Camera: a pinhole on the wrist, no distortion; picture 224 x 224 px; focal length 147.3 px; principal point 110.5 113.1 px. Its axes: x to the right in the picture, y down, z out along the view. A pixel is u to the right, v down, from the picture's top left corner.
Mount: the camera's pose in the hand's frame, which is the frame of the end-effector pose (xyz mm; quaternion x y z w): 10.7 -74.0 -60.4 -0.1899 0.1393 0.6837 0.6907
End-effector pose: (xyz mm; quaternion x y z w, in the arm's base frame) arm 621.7 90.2 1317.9 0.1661 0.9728 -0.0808 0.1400
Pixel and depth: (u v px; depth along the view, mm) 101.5 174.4 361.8
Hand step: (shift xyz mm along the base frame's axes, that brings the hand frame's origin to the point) 236.7 -38.1 -205.3
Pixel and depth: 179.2 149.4 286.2
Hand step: 160.1 113.4 -118.6
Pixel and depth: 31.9 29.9 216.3
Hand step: -83.8 -77.5 -208.5
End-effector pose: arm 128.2 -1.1 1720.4 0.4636 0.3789 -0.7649 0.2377
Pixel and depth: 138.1 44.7 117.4
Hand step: -47.1 -30.6 -40.3
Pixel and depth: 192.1 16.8 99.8
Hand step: -21.5 -19.8 -68.0
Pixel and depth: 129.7 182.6 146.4
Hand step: 7.5 -49.4 72.8
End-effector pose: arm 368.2 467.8 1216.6 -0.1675 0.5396 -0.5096 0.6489
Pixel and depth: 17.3 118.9 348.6
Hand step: 252.4 -136.6 229.6
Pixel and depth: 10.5 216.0 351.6
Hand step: 263.0 53.7 363.0
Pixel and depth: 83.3 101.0 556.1
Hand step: 461.3 -137.7 99.9
